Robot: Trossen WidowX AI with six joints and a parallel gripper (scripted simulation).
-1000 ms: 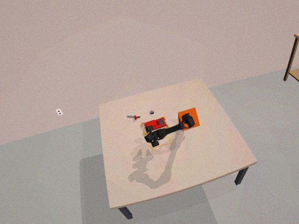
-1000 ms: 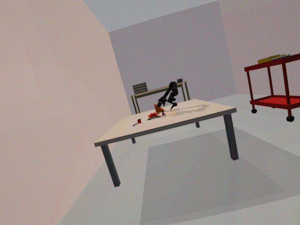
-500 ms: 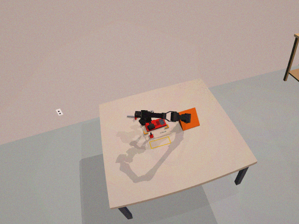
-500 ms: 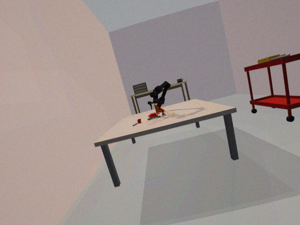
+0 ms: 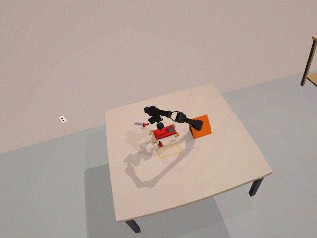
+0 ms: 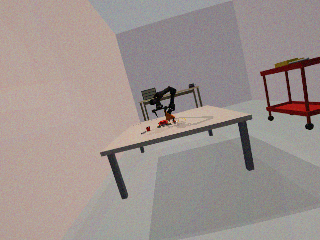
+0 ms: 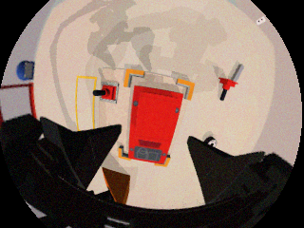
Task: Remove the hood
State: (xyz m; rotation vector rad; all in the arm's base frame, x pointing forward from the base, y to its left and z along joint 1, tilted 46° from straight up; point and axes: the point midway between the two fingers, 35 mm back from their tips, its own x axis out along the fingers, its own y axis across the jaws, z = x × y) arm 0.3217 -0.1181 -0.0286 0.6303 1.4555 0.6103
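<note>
Now: the hood 60 mm below my gripper tip.
</note>
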